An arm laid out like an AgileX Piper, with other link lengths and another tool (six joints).
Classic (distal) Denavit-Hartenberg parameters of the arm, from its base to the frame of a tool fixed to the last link. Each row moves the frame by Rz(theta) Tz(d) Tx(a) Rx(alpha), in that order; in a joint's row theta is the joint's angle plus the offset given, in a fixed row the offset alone. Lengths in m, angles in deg.
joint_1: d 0.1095  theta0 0  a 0  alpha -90
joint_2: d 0  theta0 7.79  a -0.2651  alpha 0
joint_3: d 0  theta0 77.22  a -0.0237  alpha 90
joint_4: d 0.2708  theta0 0  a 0  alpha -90
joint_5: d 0  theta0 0  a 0  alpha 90
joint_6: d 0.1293  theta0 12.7  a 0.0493  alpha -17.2
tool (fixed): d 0.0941  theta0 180  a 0  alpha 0
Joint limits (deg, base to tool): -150..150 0..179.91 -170..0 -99.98..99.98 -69.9..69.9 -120..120
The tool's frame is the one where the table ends.
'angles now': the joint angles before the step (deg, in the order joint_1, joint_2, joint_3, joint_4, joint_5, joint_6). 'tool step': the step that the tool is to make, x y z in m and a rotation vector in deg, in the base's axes. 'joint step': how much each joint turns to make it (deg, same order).
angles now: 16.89, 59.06, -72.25, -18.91, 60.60, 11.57
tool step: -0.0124, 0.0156, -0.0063, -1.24, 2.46, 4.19
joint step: 3.93, 0.01, -0.01, 0.37, 2.47, -1.38
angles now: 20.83, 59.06, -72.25, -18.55, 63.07, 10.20
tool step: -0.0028, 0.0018, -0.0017, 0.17, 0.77, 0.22
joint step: 0.31, 0.01, 0.00, 0.38, 0.69, 0.01
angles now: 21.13, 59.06, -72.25, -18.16, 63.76, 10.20
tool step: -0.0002, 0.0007, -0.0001, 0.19, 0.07, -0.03
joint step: 0.06, 0.01, 0.00, 0.10, 0.03, 0.16
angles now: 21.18, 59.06, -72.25, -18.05, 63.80, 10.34
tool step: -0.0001, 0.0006, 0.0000, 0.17, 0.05, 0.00
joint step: 0.01, 0.02, -0.02, 0.13, 0.01, 0.07
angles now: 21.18, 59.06, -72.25, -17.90, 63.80, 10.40
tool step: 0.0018, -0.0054, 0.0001, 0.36, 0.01, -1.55
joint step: -1.29, 0.00, 0.01, 0.05, -0.01, 0.42
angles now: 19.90, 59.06, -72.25, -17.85, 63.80, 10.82
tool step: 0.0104, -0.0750, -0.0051, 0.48, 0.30, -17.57
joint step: -14.77, 0.01, 1.01, -1.79, 0.12, 3.28
